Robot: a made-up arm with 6 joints. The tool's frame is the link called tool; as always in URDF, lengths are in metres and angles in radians.
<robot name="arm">
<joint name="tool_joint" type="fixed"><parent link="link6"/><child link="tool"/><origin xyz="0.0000 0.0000 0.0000"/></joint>
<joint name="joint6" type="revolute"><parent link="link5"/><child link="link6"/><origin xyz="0.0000 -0.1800 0.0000" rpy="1.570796 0.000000 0.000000"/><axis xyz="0 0 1"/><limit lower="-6.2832" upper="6.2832" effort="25" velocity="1.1"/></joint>
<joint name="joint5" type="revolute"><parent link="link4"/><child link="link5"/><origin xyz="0.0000 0.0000 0.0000" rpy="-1.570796 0.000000 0.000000"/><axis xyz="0 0 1"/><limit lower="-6.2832" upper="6.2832" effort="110" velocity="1.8"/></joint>
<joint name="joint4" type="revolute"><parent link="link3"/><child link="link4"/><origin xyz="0.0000 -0.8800 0.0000" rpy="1.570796 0.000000 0.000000"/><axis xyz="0 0 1"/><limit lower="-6.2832" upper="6.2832" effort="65" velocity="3"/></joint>
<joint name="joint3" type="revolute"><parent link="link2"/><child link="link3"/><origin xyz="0.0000 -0.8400 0.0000"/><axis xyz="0 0 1"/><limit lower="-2.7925" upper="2.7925" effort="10" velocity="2.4"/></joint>
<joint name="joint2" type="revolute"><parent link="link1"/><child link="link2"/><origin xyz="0.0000 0.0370 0.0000" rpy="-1.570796 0.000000 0.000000"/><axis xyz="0 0 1"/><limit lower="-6.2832" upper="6.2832" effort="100" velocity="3.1"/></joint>
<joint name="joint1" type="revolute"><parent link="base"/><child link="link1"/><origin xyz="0.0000 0.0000 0.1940"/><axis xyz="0 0 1"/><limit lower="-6.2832" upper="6.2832" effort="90" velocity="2.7"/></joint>
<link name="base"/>
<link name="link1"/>
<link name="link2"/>
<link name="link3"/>
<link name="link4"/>
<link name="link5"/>
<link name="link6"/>
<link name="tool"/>
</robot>
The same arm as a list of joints. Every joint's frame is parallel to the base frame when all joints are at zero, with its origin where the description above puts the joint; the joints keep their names.
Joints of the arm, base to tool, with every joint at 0 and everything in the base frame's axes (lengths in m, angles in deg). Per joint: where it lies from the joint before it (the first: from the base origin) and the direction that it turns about. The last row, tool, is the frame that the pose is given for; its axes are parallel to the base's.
joint1: axis +z origin 0 0 0.194
joint2: axis +y origin 0 0.037 0
joint3: axis +y origin 0 0 0.84
joint4: axis +z origin 0 0 0.88
joint5: axis +y origin 0 0 0
joint6: axis +z origin 0 0 0.18
tool: origin 0 0 0
Joint limits (deg, base to tool): -360..360 -360..360 -160..160 -360..360 -360..360 -360..360

